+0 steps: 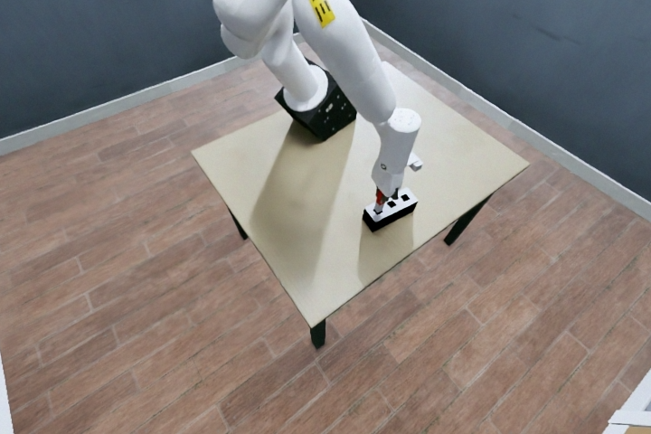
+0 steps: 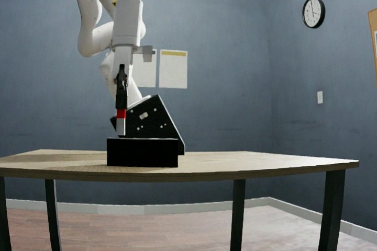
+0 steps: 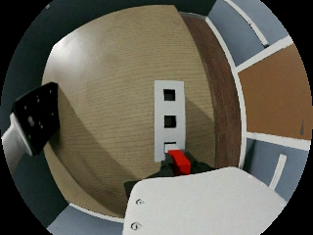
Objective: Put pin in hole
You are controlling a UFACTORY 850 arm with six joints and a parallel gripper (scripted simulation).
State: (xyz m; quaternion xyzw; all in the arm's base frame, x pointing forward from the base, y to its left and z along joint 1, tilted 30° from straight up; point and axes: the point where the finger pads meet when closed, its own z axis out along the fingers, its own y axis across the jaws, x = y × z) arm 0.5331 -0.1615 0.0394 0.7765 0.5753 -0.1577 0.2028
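Now: the pin 1 cm below my hand. The rest, counted from my hand: black block (13 cm below, 6 cm to the left, 2 cm ahead).
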